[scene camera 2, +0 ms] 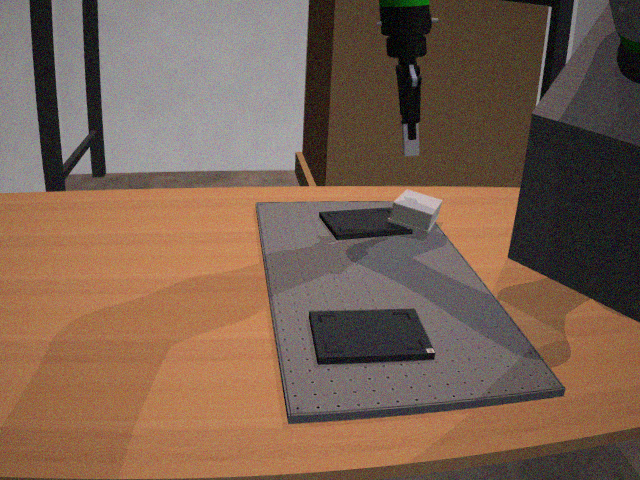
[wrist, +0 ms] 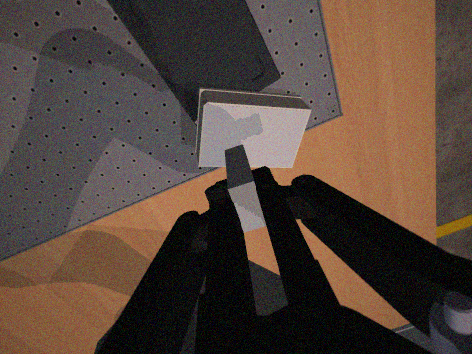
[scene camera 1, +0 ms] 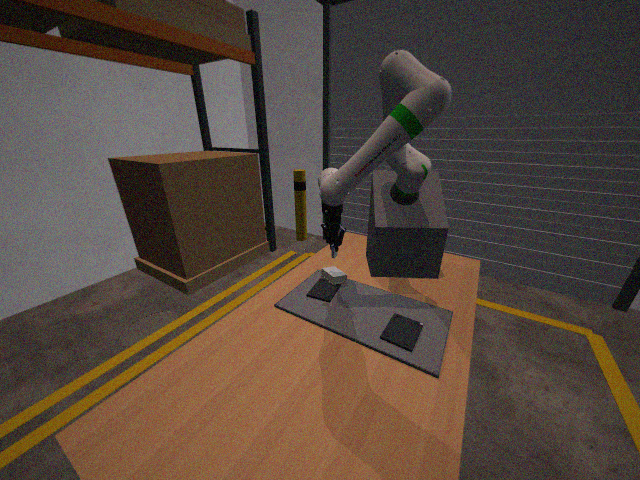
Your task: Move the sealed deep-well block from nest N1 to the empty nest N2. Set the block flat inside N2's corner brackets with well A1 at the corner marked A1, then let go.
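Places are measured from the arm's base along level axes (x ahead, y left, z up), in millimetres.
Where they show: gripper, fingertip midpoint: (scene camera 2: 411, 154) (wrist: 239, 164) (scene camera 1: 334, 256); arm's base, link origin: (scene camera 1: 404, 193).
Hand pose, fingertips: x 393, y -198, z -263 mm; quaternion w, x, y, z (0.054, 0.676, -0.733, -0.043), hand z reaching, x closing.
Observation:
Things, the pixels of their top centre, and the offset from my fingertips. Level surfaces: height alone.
- pale deep-well block, top centre: (wrist: 253, 140) (scene camera 2: 418, 196) (scene camera 1: 333, 269) dx -31, dy -20, dz -97 mm
- far dark nest, top centre: (wrist: 202, 41) (scene camera 2: 365, 218) (scene camera 1: 324, 287) dx +81, dy -8, dz -140 mm
- nearer nest, top centre: (scene camera 2: 370, 329) (scene camera 1: 402, 329) dx +159, dy +398, dz -140 mm
- small white mark, top centre: (scene camera 2: 430, 350) (scene camera 1: 421, 323) dx +85, dy +454, dz -143 mm
- grey perforated plate, surface height: dz -155 mm
- wooden table, surface height: dz -168 mm
The pale deep-well block (scene camera 1: 333, 275) (scene camera 2: 416, 209) (wrist: 265, 152) lies tilted and turned across the edge of the far dark nest (scene camera 1: 321, 291) (scene camera 2: 356, 223) (wrist: 200, 45), overhanging it on the robot-base side. That nest appears to be N1. The nearer nest (scene camera 1: 402, 331) (scene camera 2: 369, 335), apparently N2, is empty, with a small white mark (scene camera 1: 421, 323) (scene camera 2: 429, 350) at one corner. My gripper (scene camera 1: 334, 254) (scene camera 2: 411, 147) (wrist: 239, 164) is shut and empty, pointing down, clearly above the block and apart from it. Well A1 on the block cannot be made out.
Both nests sit on a grey perforated plate (scene camera 1: 434, 356) (scene camera 2: 310, 392) (wrist: 90, 100) on the wooden table (scene camera 1: 232, 392) (scene camera 2: 155, 232) (wrist: 385, 100). The robot's grey pedestal (scene camera 1: 405, 253) (scene camera 2: 578, 206) stands beside the plate. A large carton (scene camera 1: 217, 211) (scene camera 2: 480, 103) stands beyond the table.

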